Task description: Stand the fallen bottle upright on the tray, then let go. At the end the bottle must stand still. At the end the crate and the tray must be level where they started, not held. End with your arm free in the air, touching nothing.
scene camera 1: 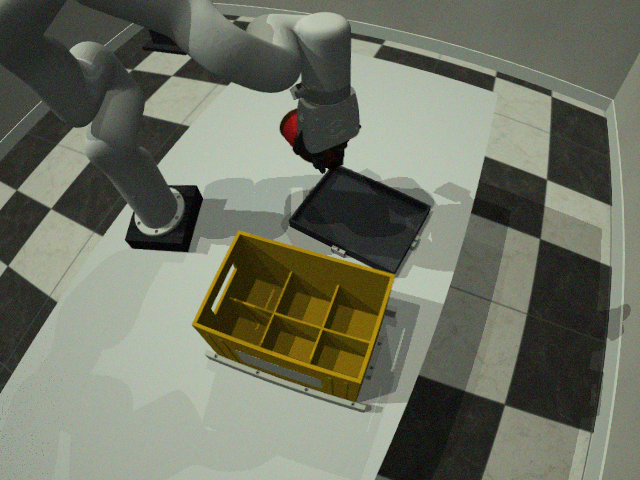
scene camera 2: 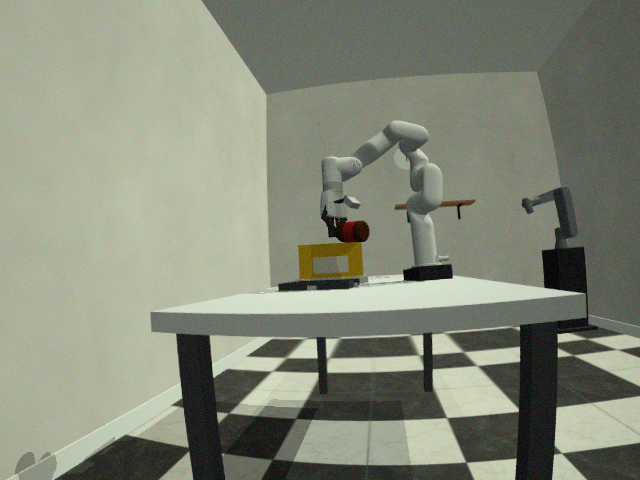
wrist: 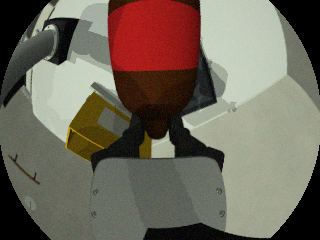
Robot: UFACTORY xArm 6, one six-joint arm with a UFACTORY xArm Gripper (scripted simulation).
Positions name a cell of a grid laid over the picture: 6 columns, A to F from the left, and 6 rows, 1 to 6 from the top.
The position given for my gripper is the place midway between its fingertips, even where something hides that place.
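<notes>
Brown bottle (scene camera 1: C2) visible. Wrist view, the bottle (wrist: C2). Yellow crate (scene camera 1: C4) visible. Wrist view, the crate (wrist: B4). My gripper (scene camera 1: D3) visible. Scene camera 2, gripper (scene camera 2: D3). Wrist view, gripper (wrist: C3).
</notes>
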